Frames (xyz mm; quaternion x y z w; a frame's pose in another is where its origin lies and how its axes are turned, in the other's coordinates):
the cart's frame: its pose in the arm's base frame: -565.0 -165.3 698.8 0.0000 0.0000 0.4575 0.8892
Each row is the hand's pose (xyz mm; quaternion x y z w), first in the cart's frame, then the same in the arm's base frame.
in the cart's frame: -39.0 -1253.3 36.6 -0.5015 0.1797 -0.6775 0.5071
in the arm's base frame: 432.1 -925.7 735.4 -0.5282 -0.0696 -0.3704 0.7609
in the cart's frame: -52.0 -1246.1 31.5 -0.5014 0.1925 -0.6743 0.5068
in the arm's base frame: 418.6 -932.1 730.3 -0.5339 -0.0582 -0.3677 0.7592
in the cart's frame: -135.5 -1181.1 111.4 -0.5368 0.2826 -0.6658 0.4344
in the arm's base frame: 317.2 -962.2 810.2 -0.6066 0.0057 -0.3933 0.6909
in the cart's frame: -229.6 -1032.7 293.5 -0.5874 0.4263 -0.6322 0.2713
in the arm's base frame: 141.8 -952.5 992.3 -0.7173 0.1103 -0.4380 0.5305
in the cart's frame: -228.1 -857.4 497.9 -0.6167 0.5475 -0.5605 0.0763
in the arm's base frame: 0.0 -849.4 1196.7 -0.7988 0.2047 -0.4635 0.3243
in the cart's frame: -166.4 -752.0 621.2 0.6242 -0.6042 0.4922 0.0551
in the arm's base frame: -49.9 -737.9 1320.0 -0.8315 0.2517 -0.4629 0.1762
